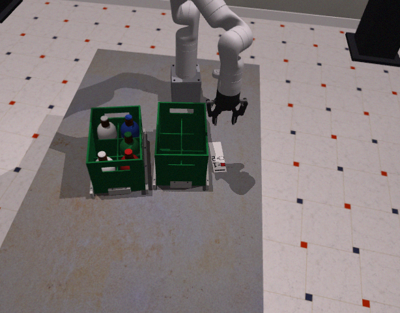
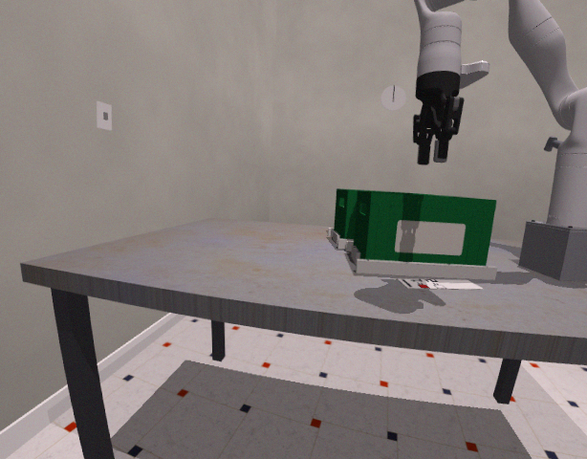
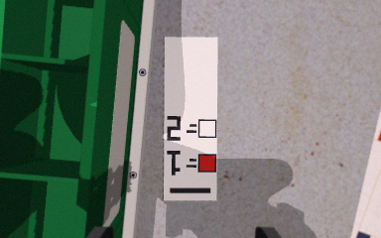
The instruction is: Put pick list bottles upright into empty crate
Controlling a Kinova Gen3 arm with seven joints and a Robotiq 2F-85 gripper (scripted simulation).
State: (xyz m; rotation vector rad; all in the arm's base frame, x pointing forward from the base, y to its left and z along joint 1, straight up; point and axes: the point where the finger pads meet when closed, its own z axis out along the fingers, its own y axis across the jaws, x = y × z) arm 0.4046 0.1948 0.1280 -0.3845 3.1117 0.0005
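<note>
The red-label bottle lies 310 mm to the right of my hand, 160 mm below it and 120 mm ahead of it. From my hand the other things lie so: green bottle: 340 mm to the right, 160 mm below, 40 mm ahead; then blue bottle: 360 mm to the right, 160 mm below, 50 mm behind; then pick list: 250 mm below, 50 mm behind, 10 mm to the right.
</note>
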